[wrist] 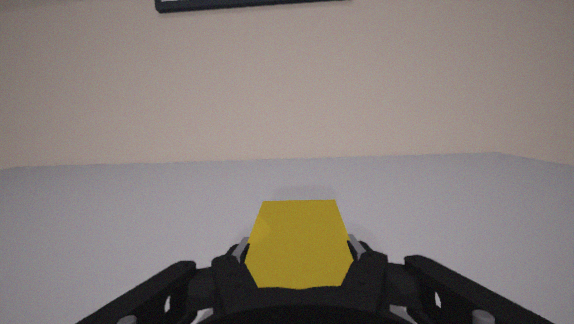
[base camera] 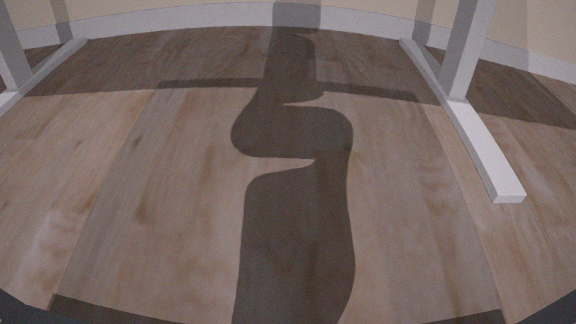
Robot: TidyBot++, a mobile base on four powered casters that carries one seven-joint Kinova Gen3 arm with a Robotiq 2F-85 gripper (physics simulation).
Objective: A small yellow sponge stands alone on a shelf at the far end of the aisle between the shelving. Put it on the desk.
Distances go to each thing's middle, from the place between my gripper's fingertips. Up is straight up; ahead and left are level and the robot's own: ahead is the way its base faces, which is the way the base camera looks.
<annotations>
The yellow sponge [wrist: 298, 244] lies 10 mm below my hand.
</annotations>
